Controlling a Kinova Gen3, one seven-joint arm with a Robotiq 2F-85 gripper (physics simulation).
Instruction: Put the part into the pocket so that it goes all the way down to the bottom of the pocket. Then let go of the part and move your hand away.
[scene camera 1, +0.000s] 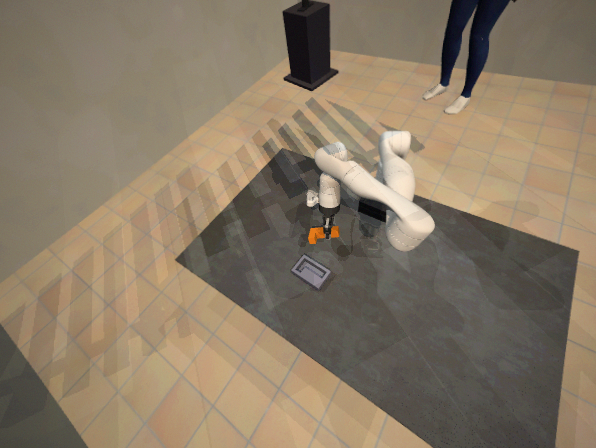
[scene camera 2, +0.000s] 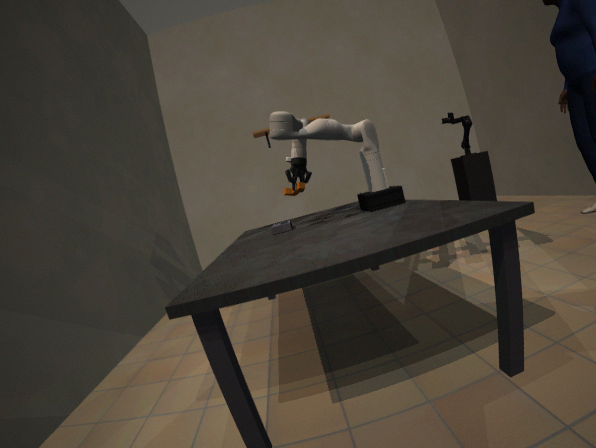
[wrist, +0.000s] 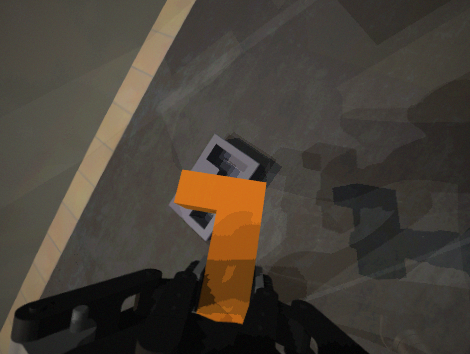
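Pixels of known places: gripper, between the fingertips: (scene camera 1: 328, 235) (scene camera 2: 298, 191) (wrist: 230, 273); arm's base, origin of its link: (scene camera 2: 378, 190).
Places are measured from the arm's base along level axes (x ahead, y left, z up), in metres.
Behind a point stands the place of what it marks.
An orange L-shaped part (scene camera 1: 314, 236) @(x 0.422, y -0.029, z 0.113 m) (scene camera 2: 289, 191) @(x 0.416, y -0.028, z 0.097 m) (wrist: 237, 200) @(x 0.401, y -0.053, z 0.105 m) is held in the air, its short leg pointing left in the wrist view. My gripper (scene camera 1: 327, 234) @(x 0.372, y -0.005, z 0.084 m) (scene camera 2: 298, 184) @(x 0.372, y -0.005, z 0.084 m) (wrist: 230, 273) @(x 0.372, y -0.005, z 0.084 m) is shut on the part's long leg, high above the table. A grey block (scene camera 1: 311, 278) @(x 0.514, y 0.024, z -0.043 m) (scene camera 2: 282, 228) @(x 0.477, y 0.068, z -0.061 m) (wrist: 201, 168) @(x 0.521, y -0.010, z -0.043 m) with an L-shaped pocket in its top sits on the table. In scene camera 1 it is below and slightly left of my gripper. In the wrist view the part covers much of the block and pocket, and the block is turned relative to the part.
The dark table (scene camera 1: 425, 320) @(x 0.345, y 0.430, z -0.079 m) (scene camera 2: 350, 240) @(x 0.196, y 0.603, z -0.079 m) bears the arm's black base (scene camera 1: 372, 211) @(x 0.088, y 0.013, z -0.036 m) (scene camera 2: 381, 199) @(x 0.013, y 0.099, z -0.038 m). A table edge runs along the left of the wrist view. Beyond the table are a dark pedestal (scene camera 1: 307, 45) (scene camera 2: 474, 175) and a standing person (scene camera 1: 481, 37) (scene camera 2: 575, 50).
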